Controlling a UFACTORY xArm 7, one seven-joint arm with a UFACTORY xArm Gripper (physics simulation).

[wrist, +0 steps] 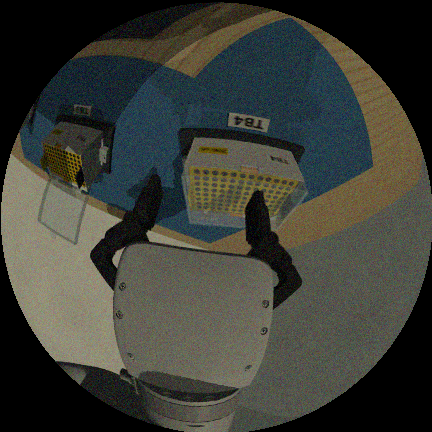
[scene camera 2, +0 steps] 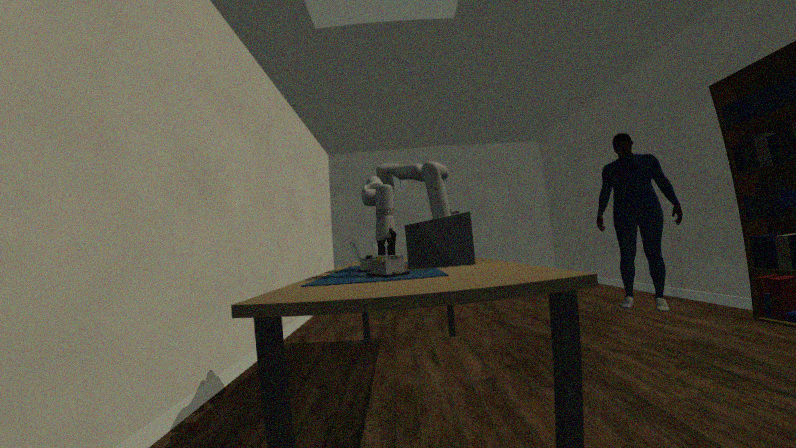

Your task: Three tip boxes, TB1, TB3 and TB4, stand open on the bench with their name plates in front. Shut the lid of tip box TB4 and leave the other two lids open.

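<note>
Tip box TB4 stands on the blue mat behind its name plate. Its clear lid appears to lie down over the yellow tip rack; whether it is fully shut cannot be told. Tip box TB3 stands to the left in the wrist view, with its clear lid raised open and its name plate in front. TB1 cannot be made out clearly. My gripper is open and empty, above TB4; in the wrist view one finger overlaps its rack and the other is left of the box.
The blue mat lies on the wooden bench. A dark upright panel stands beside the arm on the bench. A person stands to the right, away from the bench, near a bookshelf.
</note>
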